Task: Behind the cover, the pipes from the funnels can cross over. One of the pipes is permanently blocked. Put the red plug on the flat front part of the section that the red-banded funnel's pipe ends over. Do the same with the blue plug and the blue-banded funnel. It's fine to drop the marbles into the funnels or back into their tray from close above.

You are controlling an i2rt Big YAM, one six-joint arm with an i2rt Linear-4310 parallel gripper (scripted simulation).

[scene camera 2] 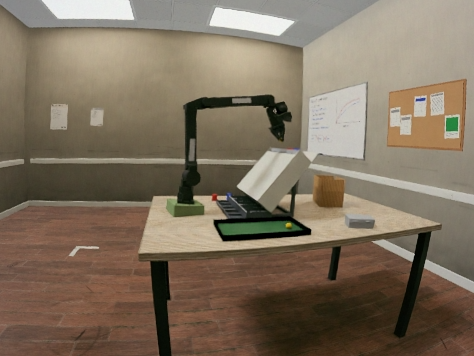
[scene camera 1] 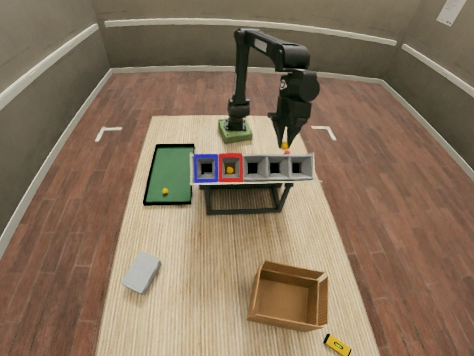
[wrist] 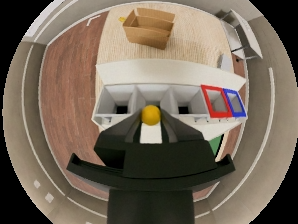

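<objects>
Cardboard box: visible in scene camera 2 (331, 191), scene camera 1 and the wrist view. Same spot on the box: (scene camera 1: 295, 274) and (wrist: 141, 35).
</objects>
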